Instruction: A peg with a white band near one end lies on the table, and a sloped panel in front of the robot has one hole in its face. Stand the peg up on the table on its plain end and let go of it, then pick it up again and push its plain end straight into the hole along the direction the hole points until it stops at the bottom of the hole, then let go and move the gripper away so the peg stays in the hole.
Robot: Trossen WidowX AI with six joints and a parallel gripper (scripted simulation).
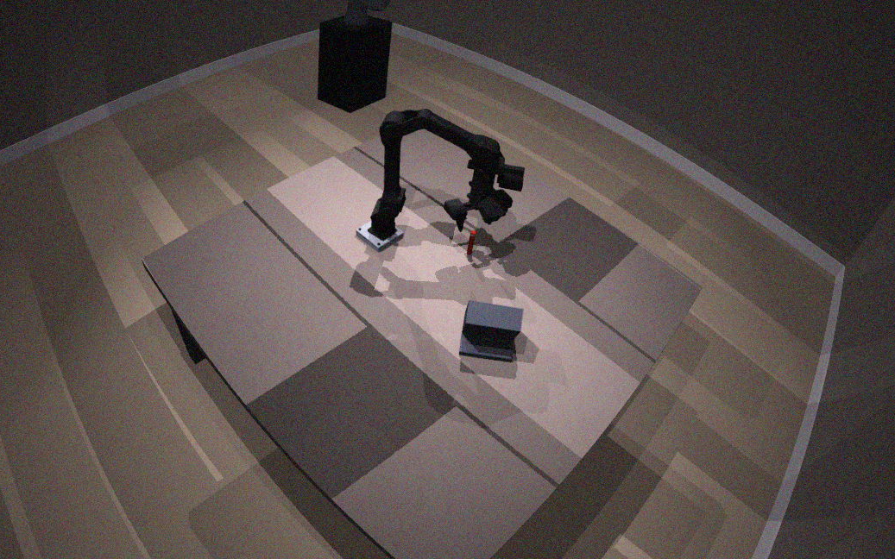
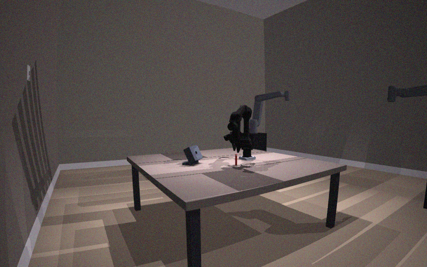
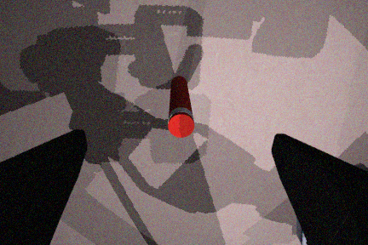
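Right now my gripper tip is 40 mm above the red peg. Round my gripper tip: sloped panel (230 mm to the right, 220 mm ahead, 20 mm below).
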